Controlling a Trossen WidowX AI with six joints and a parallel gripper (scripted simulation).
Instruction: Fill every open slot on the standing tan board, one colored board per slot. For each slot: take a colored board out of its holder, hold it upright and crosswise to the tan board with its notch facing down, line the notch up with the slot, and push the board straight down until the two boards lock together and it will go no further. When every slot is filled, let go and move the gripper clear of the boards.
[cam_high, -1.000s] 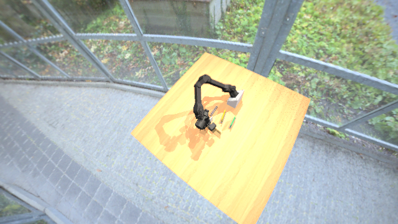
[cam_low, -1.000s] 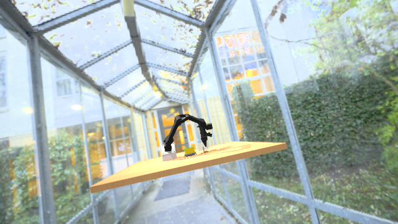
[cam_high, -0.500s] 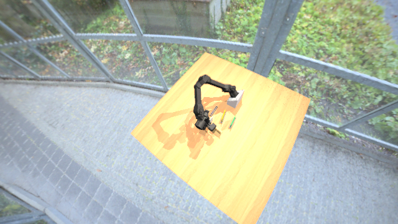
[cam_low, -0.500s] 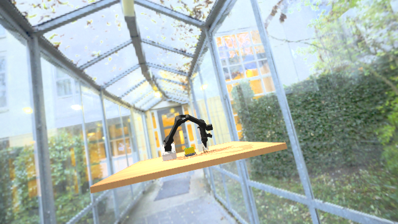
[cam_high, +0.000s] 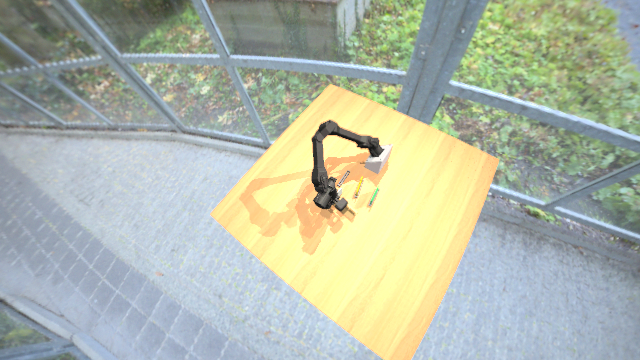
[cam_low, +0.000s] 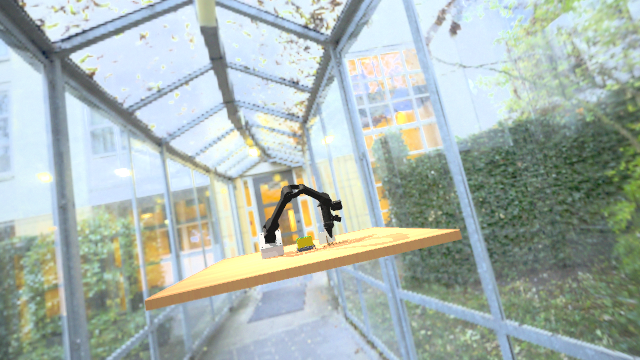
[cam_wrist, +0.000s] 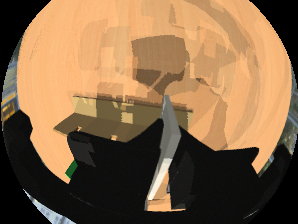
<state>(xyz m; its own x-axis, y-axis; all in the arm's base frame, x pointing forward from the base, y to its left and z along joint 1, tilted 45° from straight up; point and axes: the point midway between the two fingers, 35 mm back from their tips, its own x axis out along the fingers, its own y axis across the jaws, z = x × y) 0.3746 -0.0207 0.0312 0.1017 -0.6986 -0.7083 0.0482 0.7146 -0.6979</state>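
My gripper tip is 30 mm past the grey board. Round my gripper tip: green board (180 mm behind, 160 mm to the left, 10 mm below); tan board (50 mm to the left, 30 mm behind, 10 mm below); yellow board (170 mm behind, 60 mm to the left, 10 mm below).
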